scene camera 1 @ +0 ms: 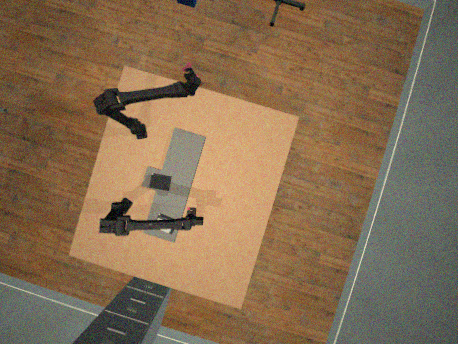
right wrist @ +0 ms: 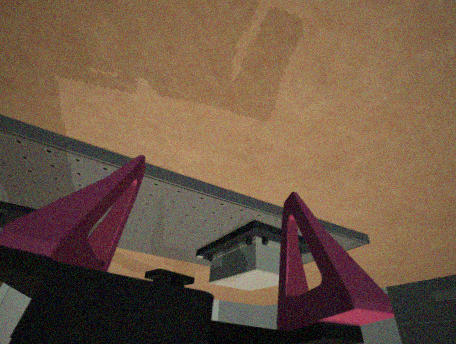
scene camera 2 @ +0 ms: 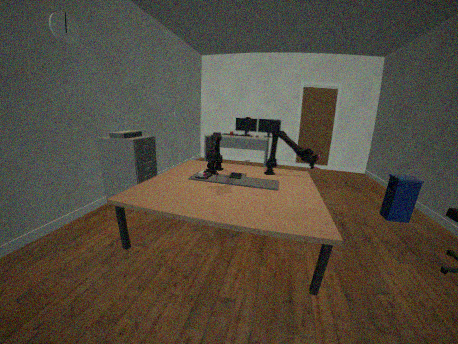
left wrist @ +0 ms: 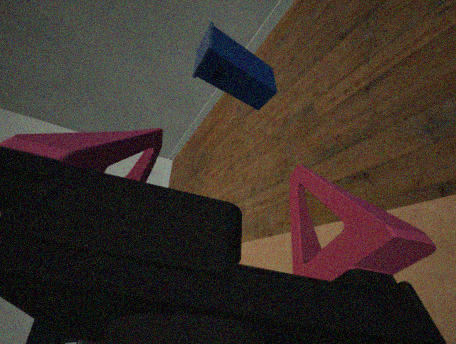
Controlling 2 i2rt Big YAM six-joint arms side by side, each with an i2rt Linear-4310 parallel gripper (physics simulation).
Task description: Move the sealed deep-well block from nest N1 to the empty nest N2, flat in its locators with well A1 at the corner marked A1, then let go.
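Where they show: left gripper, fingertip midpoint: (scene camera 1: 192, 68) (scene camera 2: 320, 163) (left wrist: 230, 154); right gripper, fingertip midpoint: (scene camera 1: 192, 214) (right wrist: 219, 180) (scene camera 2: 210, 180); left arm's base at its link origin: (scene camera 1: 141, 131) (scene camera 2: 269, 173); right arm's base at its link origin: (scene camera 1: 125, 205) (right wrist: 170, 275) (scene camera 2: 218, 169).
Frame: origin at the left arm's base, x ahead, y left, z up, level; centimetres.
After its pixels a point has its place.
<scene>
The sealed deep-well block (scene camera 1: 167, 231) @(x 9.1, y -85.2, z 6.6 cm) (right wrist: 233, 266) @(x 10.1, y -77.0, z 5.4 cm), grey-blue with a pale top, sits on the dark plate of nest N1 (right wrist: 227, 241) @(x 11.7, y -76.0, z 2.4 cm) at one end of the grey perforated board (scene camera 1: 188, 150) @(x 36.7, y -23.4, z 1.3 cm) (scene camera 2: 260, 183) @(x 35.4, y -26.1, z 1.3 cm) (right wrist: 172, 210) @(x 18.3, y -69.2, z 1.3 cm). In scene camera 1 the right arm partly covers it. A dark empty nest, apparently N2 (scene camera 1: 160, 182) @(x 9.1, y -45.3, z 2.4 cm) (scene camera 2: 237, 175) @(x 10.3, y -43.4, z 2.5 cm), lies near the board's middle. The A1 marks are not readable. My right gripper (scene camera 1: 190, 209) @(x 31.2, y -75.8, z 5.5 cm) (right wrist: 219, 180) @(x 31.2, y -75.8, z 5.5 cm) is open and empty above the board near the block; the block shows beyond its fingers. My left gripper (scene camera 1: 188, 67) @(x 55.6, y 27.1, z 25.9 cm) (left wrist: 230, 154) @(x 55.6, y 27.1, z 25.9 cm) is open and empty, far from both nests.
The wooden table (scene camera 1: 250, 200) @(x 79.9, y -74.1, z 0.0 cm) (scene camera 2: 220, 210) @(x 83.0, y -75.4, z 0.0 cm) carries both arms and the board. My left gripper is beyond the table's upper edge in scene camera 1. A blue bin (scene camera 2: 401, 198) (left wrist: 235, 67) stands on the floor. A drawer cabinet (scene camera 1: 125, 312) (scene camera 2: 122, 162) stands beside the table.
</scene>
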